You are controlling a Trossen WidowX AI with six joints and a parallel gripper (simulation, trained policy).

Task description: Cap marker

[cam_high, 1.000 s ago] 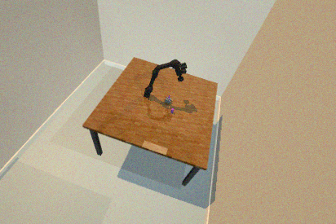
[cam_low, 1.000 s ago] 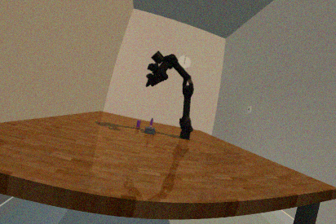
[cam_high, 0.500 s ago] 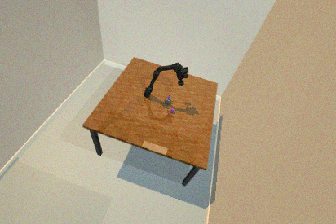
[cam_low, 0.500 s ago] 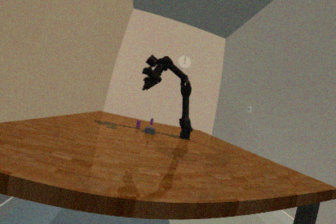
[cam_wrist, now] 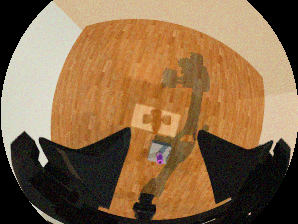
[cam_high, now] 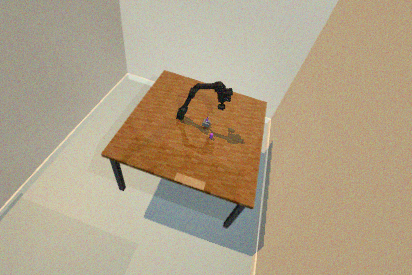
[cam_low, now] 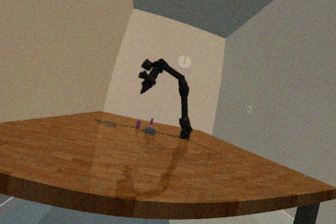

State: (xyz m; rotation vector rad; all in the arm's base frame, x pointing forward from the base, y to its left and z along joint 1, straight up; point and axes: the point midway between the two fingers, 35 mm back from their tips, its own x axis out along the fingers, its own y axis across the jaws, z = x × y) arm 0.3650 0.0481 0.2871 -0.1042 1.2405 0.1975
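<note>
My gripper tip is now 2 cm past the purple cap, 17 cm to the left of it and 23 cm above it. From my gripper tip the other things lie so: holder block (11 cm behind, 3 cm to the right, 24 cm below); purple marker (11 cm behind, 3 cm to the right, 17 cm below).
</note>
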